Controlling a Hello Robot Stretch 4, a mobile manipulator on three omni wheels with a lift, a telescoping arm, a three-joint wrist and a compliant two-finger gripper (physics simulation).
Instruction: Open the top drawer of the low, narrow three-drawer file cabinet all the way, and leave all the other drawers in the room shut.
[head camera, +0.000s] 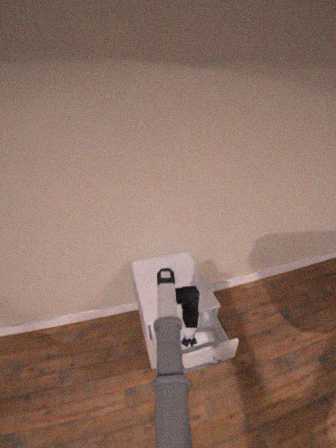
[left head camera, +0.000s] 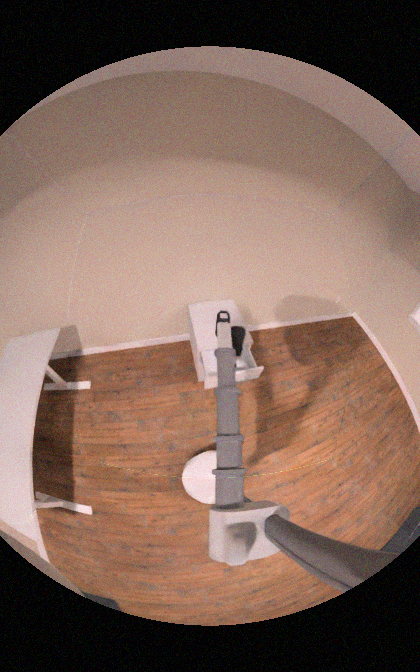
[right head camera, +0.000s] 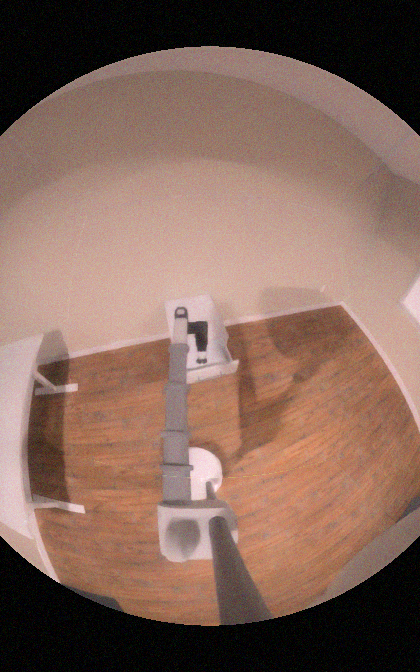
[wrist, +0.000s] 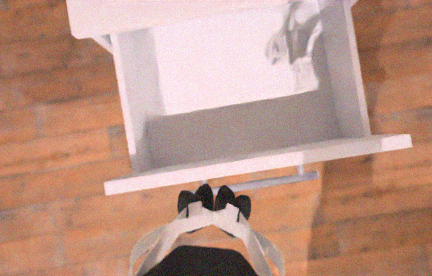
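Pixels of known places: gripper, between the fingertips: (head camera: 188, 344) (wrist: 214, 200); robot's base, origin of its link: (left head camera: 210, 475).
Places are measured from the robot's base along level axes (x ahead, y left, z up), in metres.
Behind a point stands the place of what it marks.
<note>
The low white file cabinet (head camera: 145, 280) @[x 1.168, y 0.128, z 0.493 m] (left head camera: 200, 315) @[x 1.203, y 0.113, z 0.493 m] (right head camera: 200, 304) (wrist: 120, 12) @[x 0.876, y 0.054, z 0.493 m] stands against the wall. Its top drawer (head camera: 210, 354) @[x 0.693, y -0.200, z 0.431 m] (left head camera: 250, 372) @[x 0.706, y -0.255, z 0.439 m] (right head camera: 215, 371) (wrist: 260, 162) @[x 0.692, y -0.145, z 0.475 m] is pulled well out; the inside shows a white bottom and crumpled-looking reflections or shadows at the right. The drawer's grey bar handle (wrist: 280, 181) @[x 0.658, y -0.190, z 0.406 m] runs along its front. My gripper (head camera: 189, 342) @[x 0.661, y -0.087, z 0.586 m] (right head camera: 201, 360) (wrist: 214, 200) @[x 0.661, y -0.087, z 0.586 m] points down, its fingertips close together with nothing seen between them. In the wrist view they cover the handle's left end; whether they touch it I cannot tell. The fronts of the lower drawers are hidden.
My extended arm (head camera: 170, 350) @[x 0.398, y -0.003, z 1.006 m] (left head camera: 227, 410) @[x 0.259, y 0.002, z 1.009 m] (right head camera: 176, 410) covers part of the cabinet. A white table (left head camera: 17, 425) @[x 0.030, y 1.221, z 0.693 m] (right head camera: 12, 425) stands at the left. A white round disc (left head camera: 199, 477) @[x 0.000, y 0.082, z 0.187 m] (right head camera: 206, 470) lies low beside the arm's base. The wall is behind the cabinet.
</note>
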